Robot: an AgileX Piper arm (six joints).
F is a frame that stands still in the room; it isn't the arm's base.
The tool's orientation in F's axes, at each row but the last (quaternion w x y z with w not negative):
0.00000, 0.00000, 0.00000, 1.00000
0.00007, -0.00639, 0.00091, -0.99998
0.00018, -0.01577, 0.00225, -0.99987
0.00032, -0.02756, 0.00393, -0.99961
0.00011, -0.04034, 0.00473, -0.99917
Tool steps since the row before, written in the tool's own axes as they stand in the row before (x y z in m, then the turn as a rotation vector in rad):
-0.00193, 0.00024, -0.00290, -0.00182, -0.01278, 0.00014
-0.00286, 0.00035, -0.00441, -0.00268, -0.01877, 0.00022
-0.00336, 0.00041, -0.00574, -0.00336, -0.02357, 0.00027
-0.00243, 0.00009, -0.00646, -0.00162, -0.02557, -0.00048
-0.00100, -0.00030, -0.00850, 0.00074, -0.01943, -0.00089
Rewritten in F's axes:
0.00193, -0.00024, -0.00290, 0.00182, 0.01278, 0.00014
0.00280, -0.00034, -0.00445, 0.00268, 0.01877, 0.00022
0.00318, -0.00038, -0.00584, 0.00336, 0.02357, 0.00027
0.00207, -0.00004, -0.00658, 0.00158, 0.02557, -0.00037
0.00031, 0.00038, -0.00855, -0.00081, 0.01944, -0.00064

